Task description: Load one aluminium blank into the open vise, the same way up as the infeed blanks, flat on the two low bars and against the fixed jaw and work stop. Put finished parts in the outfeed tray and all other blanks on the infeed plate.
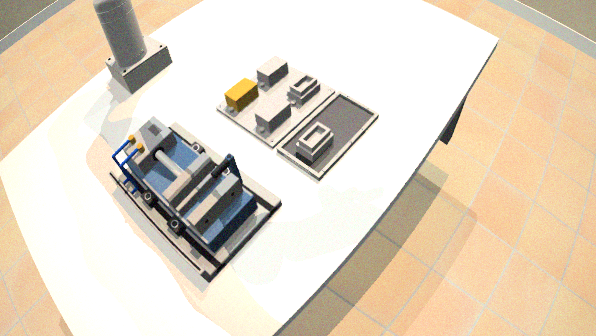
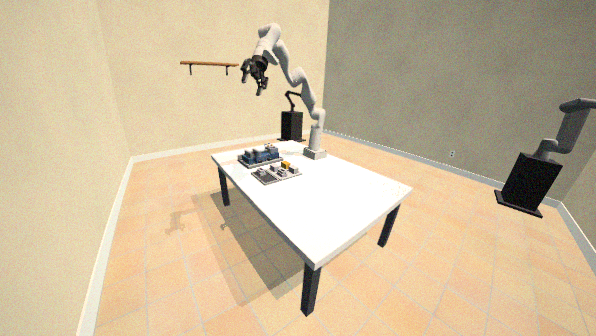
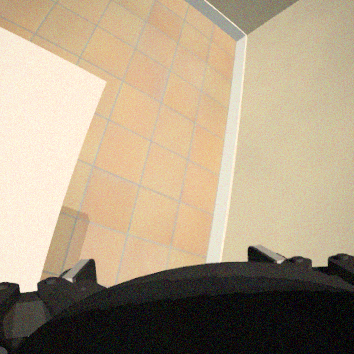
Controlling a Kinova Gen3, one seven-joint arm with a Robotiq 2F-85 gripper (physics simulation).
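Where they show: gripper, fingertip midpoint: [image 2: 251, 89]; arm's base, origin of the base link: [image 1: 131, 56] [image 2: 313, 148].
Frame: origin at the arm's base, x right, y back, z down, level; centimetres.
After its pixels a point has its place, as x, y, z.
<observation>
My gripper [image 2: 251, 86] @(-24.8, -71.6, -45.2) [image 3: 172, 270] @(-24.8, -71.6, -45.2) is open and empty, high above and away from the table. The vise [image 1: 190, 180] @(17.4, -45.2, -2.9) [image 2: 260, 156] @(11.9, -44.3, 0.4) is open; light bars show between its moving jaw [image 1: 186, 179] @(17.8, -44.8, -3.3) and fixed jaw [image 1: 216, 204] @(18.0, -51.6, -2.7), and no block shows there. A dark work stop [image 1: 221, 167] @(12.8, -48.2, -3.1) is at one end of the gap. The infeed plate [image 1: 242, 117] @(-1.7, -38.2, 5.5) bears two plain grey blocks [image 1: 272, 71] @(-12.9, -37.6, 2.0) [image 1: 273, 116] @(-2.8, -45.7, 2.0), a yellow block [image 1: 241, 94] @(-4.3, -36.5, 1.9) [image 2: 285, 164] @(-6.9, -36.6, 2.6) and a stepped grey part [image 1: 304, 89] @(-11.9, -46.4, 2.2) with a pocket. Another stepped, pocketed part [image 1: 315, 141] @(-2.2, -55.3, 2.2) is in the outfeed tray [image 1: 350, 117] @(-13.1, -56.2, 5.7) [image 2: 266, 176] @(-8.6, -53.6, 5.7).
The arm's base [image 1: 140, 67] @(1.3, -5.9, 0.8) [image 2: 315, 153] @(-7.8, -6.4, 0.7) stands on the table [image 1: 400, 60] @(-37.3, -57.2, 6.3) [image 2: 320, 200] @(-47.5, -48.1, 6.4) behind the vise and plate. Blue pipes with yellow ends [image 1: 125, 157] @(21.9, -32.5, -4.7) rise at the vise's side. A wall shelf [image 2: 209, 63] and black pedestals [image 2: 291, 126] [image 2: 531, 182] stand beyond the table.
</observation>
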